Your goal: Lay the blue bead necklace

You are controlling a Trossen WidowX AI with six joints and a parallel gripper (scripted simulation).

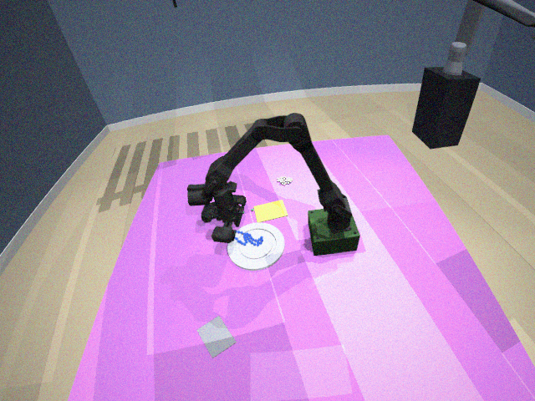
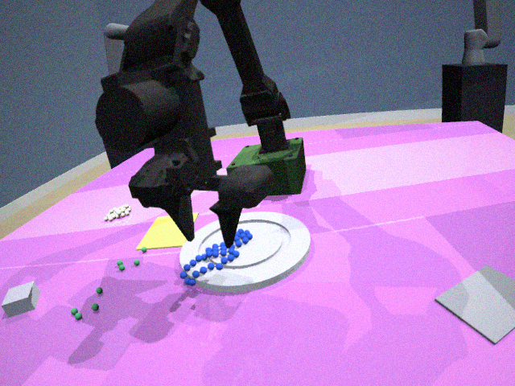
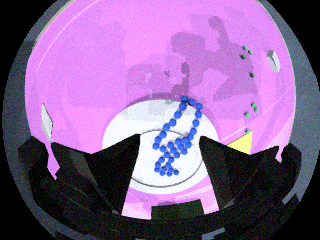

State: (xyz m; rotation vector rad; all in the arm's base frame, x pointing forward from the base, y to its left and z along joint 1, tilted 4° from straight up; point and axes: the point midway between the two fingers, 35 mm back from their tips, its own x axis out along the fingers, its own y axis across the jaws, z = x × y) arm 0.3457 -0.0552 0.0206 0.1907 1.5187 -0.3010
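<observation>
The round white bead board is 60 mm behind my gripper tip, 30 mm to the left of it and 40 mm below it. Round my gripper tip: yellow sheet: 130 mm behind, 130 mm to the right, 50 mm below; grey tile: 80 mm ahead, 330 mm to the left, 50 mm below; cube: 90 mm ahead, 300 mm to the right, 40 mm below.
</observation>
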